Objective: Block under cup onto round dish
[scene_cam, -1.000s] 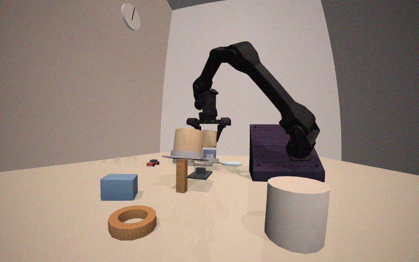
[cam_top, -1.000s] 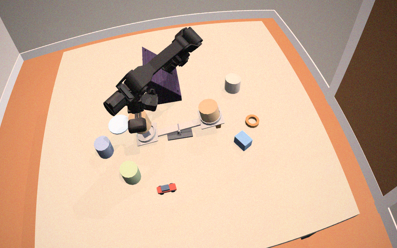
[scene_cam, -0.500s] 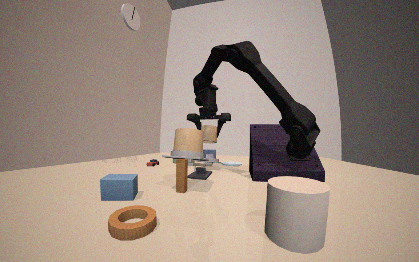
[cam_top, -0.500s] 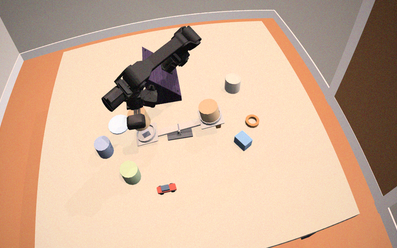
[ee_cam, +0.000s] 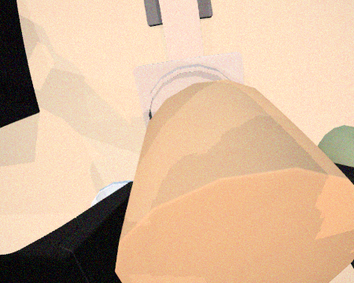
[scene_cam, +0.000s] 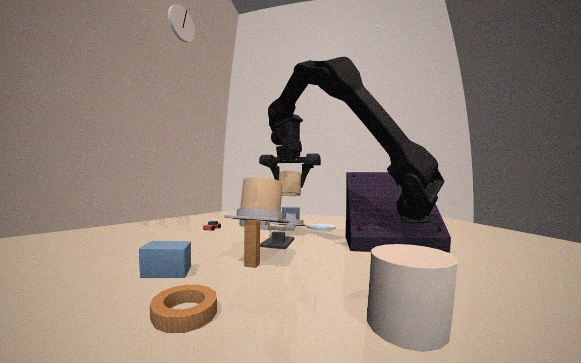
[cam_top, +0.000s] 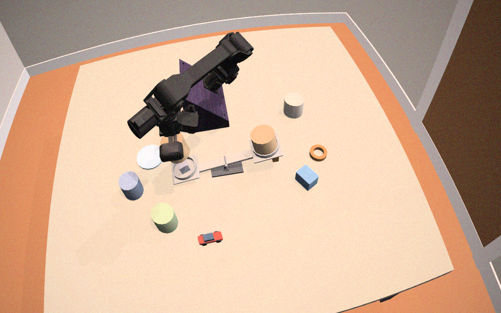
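My gripper tip is now 10 cm above the small block, 1 cm to the right of it and 1 cm past it. Round my gripper tip: lavender cylinder 16 cm to the right, 10 cm below, 3 cm ahead; small balance 14 cm to the left, 11 cm below; round white dish 13 cm below, 11 cm to the right, 10 cm behind.
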